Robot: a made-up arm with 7 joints.
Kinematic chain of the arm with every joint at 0, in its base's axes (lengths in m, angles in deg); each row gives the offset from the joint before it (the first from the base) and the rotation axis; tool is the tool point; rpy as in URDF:
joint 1: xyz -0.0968 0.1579 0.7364 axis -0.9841 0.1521 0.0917
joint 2: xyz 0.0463 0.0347 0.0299 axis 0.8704 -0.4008 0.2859
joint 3: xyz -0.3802 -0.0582 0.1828 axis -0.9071 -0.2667 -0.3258
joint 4: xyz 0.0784 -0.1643 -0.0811 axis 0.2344 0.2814 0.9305
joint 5: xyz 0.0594 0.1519 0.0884 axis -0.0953 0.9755 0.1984
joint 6: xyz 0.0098 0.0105 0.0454 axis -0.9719 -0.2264 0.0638
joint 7: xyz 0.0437 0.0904 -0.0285 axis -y
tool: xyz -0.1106 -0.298 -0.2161 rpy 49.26 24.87 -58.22
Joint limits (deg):
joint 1: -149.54..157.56
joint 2: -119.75..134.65
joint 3: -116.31..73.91
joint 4: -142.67..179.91
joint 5: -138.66..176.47
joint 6: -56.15..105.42
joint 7: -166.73..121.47
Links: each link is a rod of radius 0.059 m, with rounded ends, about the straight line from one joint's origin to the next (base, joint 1, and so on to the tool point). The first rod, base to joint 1, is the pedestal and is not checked.
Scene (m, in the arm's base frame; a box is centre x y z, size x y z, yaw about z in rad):
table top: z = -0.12
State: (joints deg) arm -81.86 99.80 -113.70 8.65 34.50 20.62 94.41
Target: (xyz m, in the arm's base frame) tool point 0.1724 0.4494 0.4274
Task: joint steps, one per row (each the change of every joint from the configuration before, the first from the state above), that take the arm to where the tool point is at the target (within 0.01 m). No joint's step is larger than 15 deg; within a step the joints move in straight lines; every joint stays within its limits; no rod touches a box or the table.
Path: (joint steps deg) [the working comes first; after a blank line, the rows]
Joints at the target: -68.06 134.65 -116.31 64.22 31.03 97.41 121.47
Straight joint move there: clear.

1: 2.30 5.81 -0.44 9.26 -0.58 12.80 4.51
2: 2.30 5.81 -0.43 9.26 -0.58 12.80 4.51
3: 2.30 5.80 -0.43 9.26 -0.57 12.79 4.51
4: 2.30 5.81 -0.44 9.27 -0.58 12.80 4.51
5: 2.30 5.81 -0.44 9.26 -0.58 12.80 4.51
6: 2.30 5.81 -0.43 9.26 -0.58 12.80 4.51

